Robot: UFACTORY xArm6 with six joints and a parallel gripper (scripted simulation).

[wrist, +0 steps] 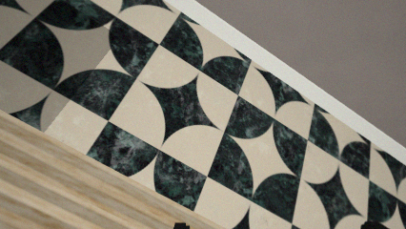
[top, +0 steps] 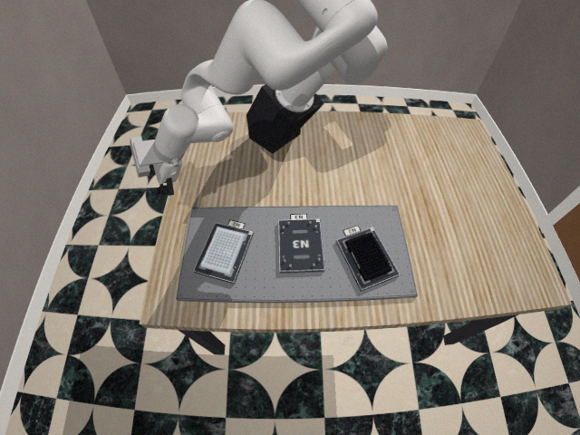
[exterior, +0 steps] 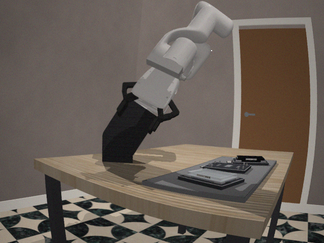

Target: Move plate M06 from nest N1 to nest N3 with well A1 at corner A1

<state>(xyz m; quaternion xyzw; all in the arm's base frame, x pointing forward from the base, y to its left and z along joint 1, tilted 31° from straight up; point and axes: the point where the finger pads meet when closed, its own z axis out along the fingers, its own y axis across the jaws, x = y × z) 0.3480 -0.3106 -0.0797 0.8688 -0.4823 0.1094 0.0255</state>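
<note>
Right now the well plate M06 is 200 mm to the left of my hand, 150 mm below it and 110 mm ahead of it. The rest, counted from my hand: nest N3 (410 mm to the left, 160 mm below, 50 mm ahead); then black plate M09 (600 mm to the left, 150 mm below, 60 mm ahead); then nest N1 (200 mm to the left, 160 mm below, 110 mm ahead).
</note>
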